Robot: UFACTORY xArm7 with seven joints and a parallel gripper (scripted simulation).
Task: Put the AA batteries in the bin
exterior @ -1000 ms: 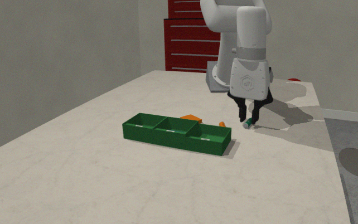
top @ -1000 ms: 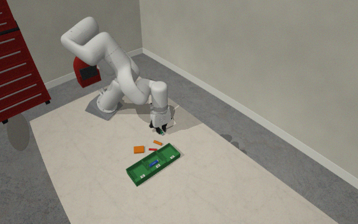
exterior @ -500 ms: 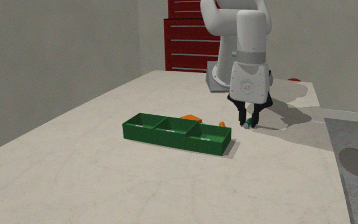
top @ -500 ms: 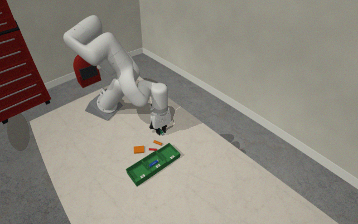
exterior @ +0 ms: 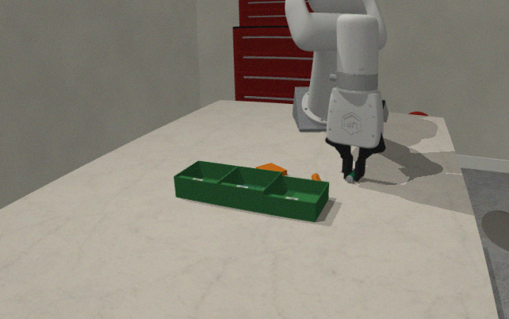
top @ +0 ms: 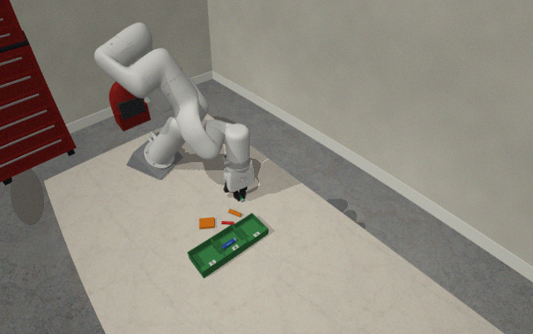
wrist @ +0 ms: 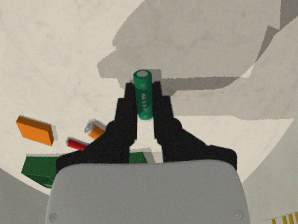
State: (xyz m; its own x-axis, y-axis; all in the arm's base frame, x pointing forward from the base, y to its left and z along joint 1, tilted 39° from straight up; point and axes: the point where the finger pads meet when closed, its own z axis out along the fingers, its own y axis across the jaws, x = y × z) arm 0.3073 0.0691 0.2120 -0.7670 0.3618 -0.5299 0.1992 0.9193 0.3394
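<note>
Right now the green three-part bin tray is 130 mm ahead of my hand and 160 mm to the right of it. From my hand the other things lie so: red battery (60 mm ahead, 110 mm to the right, 20 mm below); green AA battery (20 mm below); orange battery (40 mm ahead, 60 mm to the right, 20 mm below).
</note>
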